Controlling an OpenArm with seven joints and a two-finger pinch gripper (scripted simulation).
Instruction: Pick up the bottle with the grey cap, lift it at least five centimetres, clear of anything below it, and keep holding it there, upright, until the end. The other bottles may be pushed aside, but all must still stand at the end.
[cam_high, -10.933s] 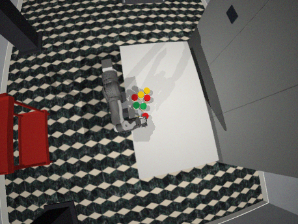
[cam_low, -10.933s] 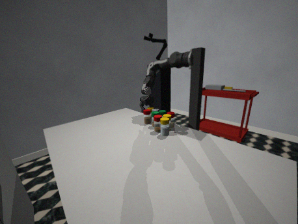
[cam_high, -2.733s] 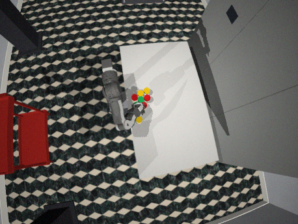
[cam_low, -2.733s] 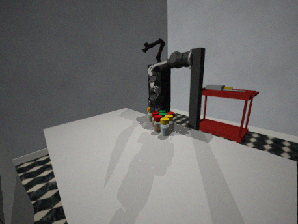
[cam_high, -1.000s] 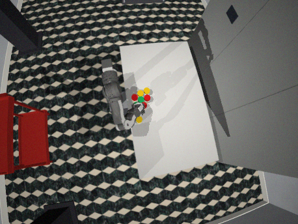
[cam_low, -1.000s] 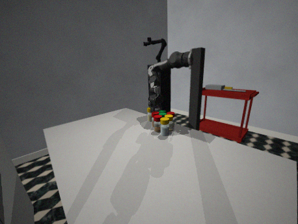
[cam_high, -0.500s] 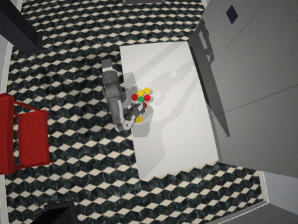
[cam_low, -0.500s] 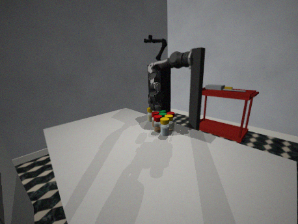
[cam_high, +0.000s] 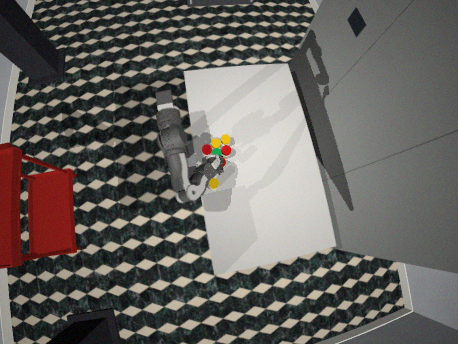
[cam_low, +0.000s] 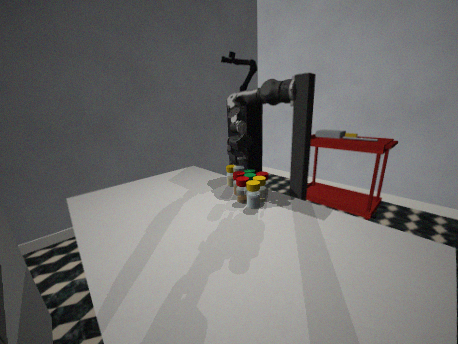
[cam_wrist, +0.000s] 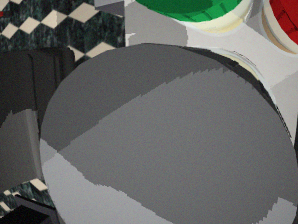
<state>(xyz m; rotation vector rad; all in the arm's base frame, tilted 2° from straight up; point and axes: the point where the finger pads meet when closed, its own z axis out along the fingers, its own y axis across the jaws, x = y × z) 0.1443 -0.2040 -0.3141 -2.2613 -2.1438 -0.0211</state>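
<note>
Right now my hand is 1 cm past the yellow-capped bottle, 6 cm to the left of it and 9 cm above it. Round my hand: grey-capped bottle 4 cm below; then red-capped bottle 10 cm ahead, 11 cm to the left, 9 cm below.
</note>
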